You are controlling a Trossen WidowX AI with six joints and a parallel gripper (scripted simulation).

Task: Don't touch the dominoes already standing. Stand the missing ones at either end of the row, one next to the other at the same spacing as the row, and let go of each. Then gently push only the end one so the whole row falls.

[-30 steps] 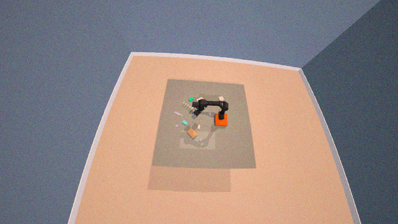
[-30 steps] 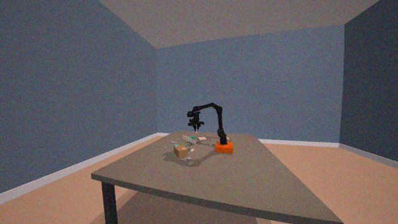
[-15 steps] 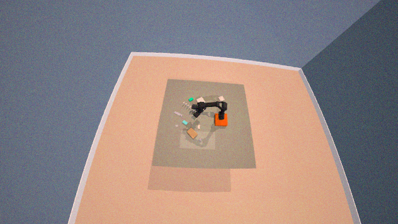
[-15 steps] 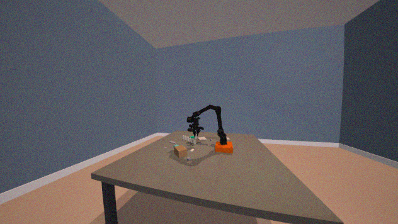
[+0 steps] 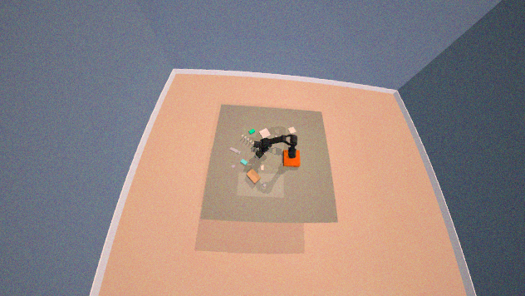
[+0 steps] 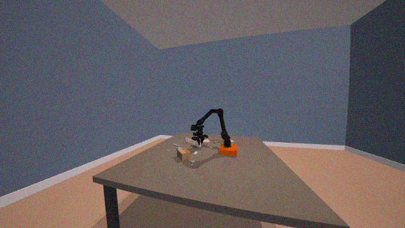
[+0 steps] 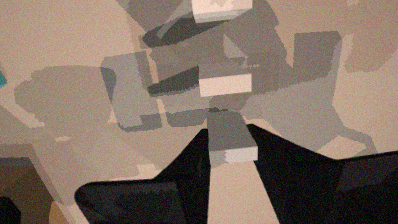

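Now: the tan box 12 cm ahead of my gripper tip and 24 cm to the left of it. Round my gripper tip: white flat block (4 cm behind, 24 cm to the right, 3 cm below); then green block (11 cm ahead, 27 cm to the right, 3 cm below); then teal block (21 cm ahead, 8 cm to the left, 3 cm below).
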